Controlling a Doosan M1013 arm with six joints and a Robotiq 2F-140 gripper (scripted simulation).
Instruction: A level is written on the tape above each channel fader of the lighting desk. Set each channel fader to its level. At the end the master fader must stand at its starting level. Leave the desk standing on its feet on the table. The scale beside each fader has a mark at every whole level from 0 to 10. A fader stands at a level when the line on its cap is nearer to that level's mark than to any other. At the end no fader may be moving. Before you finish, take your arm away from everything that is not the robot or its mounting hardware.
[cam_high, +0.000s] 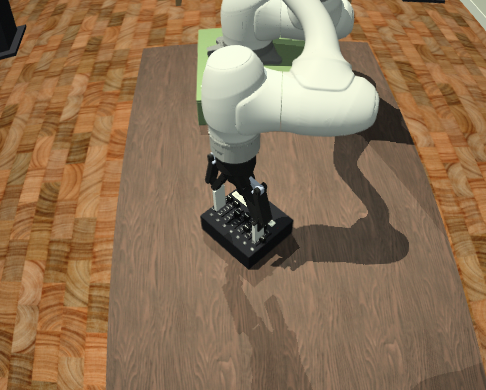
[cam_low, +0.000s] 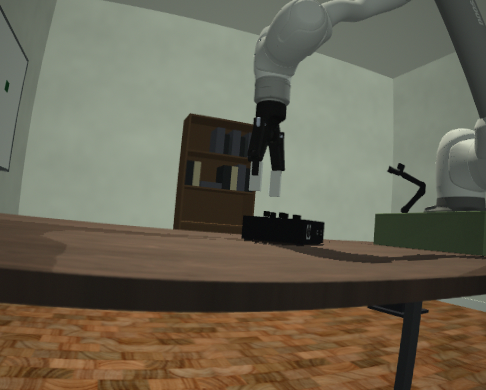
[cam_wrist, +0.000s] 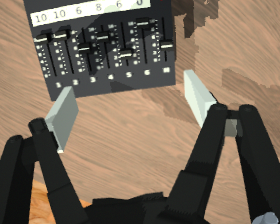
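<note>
The master fader is 2 cm ahead of my hand, 5 cm to the left of it and 7 cm below it.
</note>
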